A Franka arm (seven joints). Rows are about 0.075 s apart.
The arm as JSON. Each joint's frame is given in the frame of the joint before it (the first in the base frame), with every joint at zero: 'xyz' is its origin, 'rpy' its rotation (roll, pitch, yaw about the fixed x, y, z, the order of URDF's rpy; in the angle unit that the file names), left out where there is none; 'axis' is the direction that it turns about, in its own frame. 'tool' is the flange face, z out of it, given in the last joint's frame.
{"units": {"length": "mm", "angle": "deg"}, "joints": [
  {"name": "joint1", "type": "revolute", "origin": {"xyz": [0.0, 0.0, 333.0]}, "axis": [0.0, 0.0, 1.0]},
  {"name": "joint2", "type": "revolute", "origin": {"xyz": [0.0, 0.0, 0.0], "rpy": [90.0, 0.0, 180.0]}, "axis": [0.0, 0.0, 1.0]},
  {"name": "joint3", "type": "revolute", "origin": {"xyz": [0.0, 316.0, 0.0], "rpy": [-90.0, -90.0, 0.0]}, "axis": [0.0, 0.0, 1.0]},
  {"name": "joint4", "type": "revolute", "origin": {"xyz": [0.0, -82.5, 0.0], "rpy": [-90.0, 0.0, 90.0]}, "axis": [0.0, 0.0, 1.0]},
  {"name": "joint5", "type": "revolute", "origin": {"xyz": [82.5, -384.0, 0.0], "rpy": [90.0, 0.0, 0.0]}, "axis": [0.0, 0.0, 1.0]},
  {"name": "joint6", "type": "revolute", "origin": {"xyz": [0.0, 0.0, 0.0], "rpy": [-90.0, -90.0, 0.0]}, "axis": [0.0, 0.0, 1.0]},
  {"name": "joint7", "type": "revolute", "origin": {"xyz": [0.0, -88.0, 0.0], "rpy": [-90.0, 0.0, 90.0]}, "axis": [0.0, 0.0, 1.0]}
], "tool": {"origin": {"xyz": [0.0, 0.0, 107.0], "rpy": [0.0, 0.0, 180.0]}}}
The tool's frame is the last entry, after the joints.
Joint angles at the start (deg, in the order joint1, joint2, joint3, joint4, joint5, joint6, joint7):
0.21, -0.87, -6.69, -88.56, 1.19, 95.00, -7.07
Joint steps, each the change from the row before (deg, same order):
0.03, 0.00, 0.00, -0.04, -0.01, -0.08, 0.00
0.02, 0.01, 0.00, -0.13, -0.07, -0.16, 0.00
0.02, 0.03, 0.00, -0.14, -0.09, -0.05, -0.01
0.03, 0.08, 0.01, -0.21, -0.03, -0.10, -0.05
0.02, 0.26, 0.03, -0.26, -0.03, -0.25, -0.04
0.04, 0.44, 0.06, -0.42, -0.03, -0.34, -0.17
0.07, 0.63, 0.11, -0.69, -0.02, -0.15, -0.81
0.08, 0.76, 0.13, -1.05, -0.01, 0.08, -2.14
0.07, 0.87, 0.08, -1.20, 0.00, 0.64, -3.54
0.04, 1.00, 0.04, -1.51, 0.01, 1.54, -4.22
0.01, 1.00, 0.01, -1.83, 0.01, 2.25, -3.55
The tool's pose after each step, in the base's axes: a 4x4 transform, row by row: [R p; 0 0 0 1], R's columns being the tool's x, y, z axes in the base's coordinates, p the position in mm. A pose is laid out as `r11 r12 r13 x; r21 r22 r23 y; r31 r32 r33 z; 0 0 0 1`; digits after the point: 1 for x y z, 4 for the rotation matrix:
0.9919 0.0107 0.1268 555.5; 0.0097 -0.9999 0.0081 -61.3; 0.1268 -0.0068 -0.9919 652.7; 0 0 0 1
0.9925 0.0110 0.1215 555.3; 0.0102 -0.9999 0.0075 -61.2; 0.1215 -0.0062 -0.9926 651.2; 0 0 0 1
0.9930 0.0115 0.1175 555.4; 0.0108 -0.9999 0.0063 -61.1; 0.1176 -0.0050 -0.9931 649.7; 0 0 0 1
0.9938 0.0130 0.1107 555.7; 0.0124 -0.9999 0.0065 -60.8; 0.1108 -0.0051 -0.9938 646.9; 0 0 0 1
0.9951 0.0146 0.0973 556.7; 0.0140 -0.9999 0.0070 -60.3; 0.0974 -0.0056 -0.9952 641.8; 0 0 0 1
0.9969 0.0193 0.0765 558.5; 0.0187 -0.9998 0.0081 -59.3; 0.0766 -0.0066 -0.9970 633.4; 0 0 0 1
0.9980 0.0364 0.0509 561.4; 0.0359 -0.9993 0.0094 -57.5; 0.0512 -0.0076 -0.9987 621.3; 0 0 0 1
0.9968 0.0770 0.0207 564.8; 0.0768 -0.9970 0.0110 -55.4; 0.0215 -0.0094 -0.9997 605.2; 0 0 0 1
0.9901 0.1405 -0.0042 569.1; 0.1406 -0.9900 0.0119 -53.9; -0.0025 -0.0124 -0.9999 587.6; 0 0 0 1
0.9767 0.2137 -0.0211 574.5; 0.2140 -0.9768 0.0118 -53.3; -0.0181 -0.0161 -0.9997 567.3; 0 0 0 1
0.9614 0.2733 -0.0313 580.0; 0.2738 -0.9617 0.0110 -53.3; -0.0270 -0.0192 -0.9995 545.4; 0 0 0 1

